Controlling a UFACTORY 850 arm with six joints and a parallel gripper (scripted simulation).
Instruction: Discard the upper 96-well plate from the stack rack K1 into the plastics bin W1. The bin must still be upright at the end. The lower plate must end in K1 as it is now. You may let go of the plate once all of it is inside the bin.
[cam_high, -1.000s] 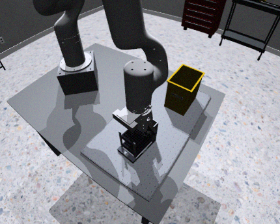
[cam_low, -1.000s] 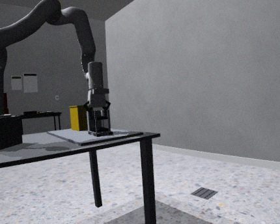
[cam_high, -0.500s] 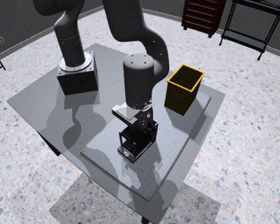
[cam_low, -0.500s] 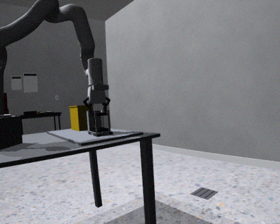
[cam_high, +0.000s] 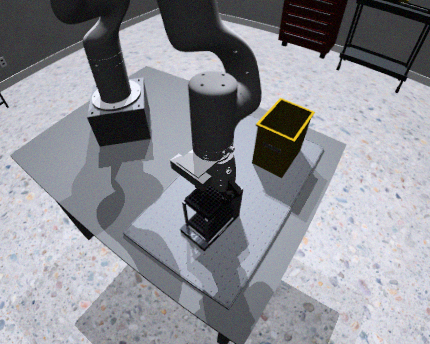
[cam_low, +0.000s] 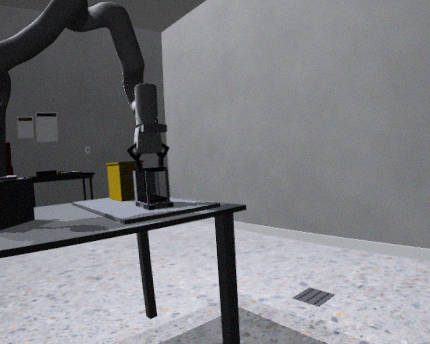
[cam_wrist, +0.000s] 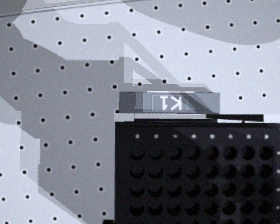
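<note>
The plastics bin W1 is 360 mm to the left of my hand, 60 mm below it and 40 mm ahead of it. From my hand the other things lie so: black 96-well plate (10 mm below).
</note>
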